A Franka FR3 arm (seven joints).
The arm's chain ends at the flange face. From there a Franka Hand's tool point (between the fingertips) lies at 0.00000 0.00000 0.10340 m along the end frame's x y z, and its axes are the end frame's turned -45 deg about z.
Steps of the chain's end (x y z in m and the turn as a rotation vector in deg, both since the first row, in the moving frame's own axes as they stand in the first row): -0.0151, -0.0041, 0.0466, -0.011, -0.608, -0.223; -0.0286, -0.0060, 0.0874, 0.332, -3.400, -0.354; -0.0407, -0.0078, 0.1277, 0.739, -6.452, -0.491; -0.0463, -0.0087, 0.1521, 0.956, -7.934, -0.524; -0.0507, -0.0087, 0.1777, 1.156, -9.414, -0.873; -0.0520, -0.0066, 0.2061, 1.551, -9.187, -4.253
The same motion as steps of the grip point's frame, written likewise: -0.0086, -0.0143, 0.0466, 0.422, -0.438, -0.223; -0.0199, -0.0292, 0.0872, 2.639, -2.169, -0.354; -0.0306, -0.0434, 0.1270, 5.085, -4.040, -0.491; -0.0355, -0.0502, 0.1511, 6.286, -4.934, -0.524; -0.0403, -0.0553, 0.1763, 7.474, -5.839, -0.873; -0.0423, -0.0547, 0.2047, 7.593, -5.399, -4.253
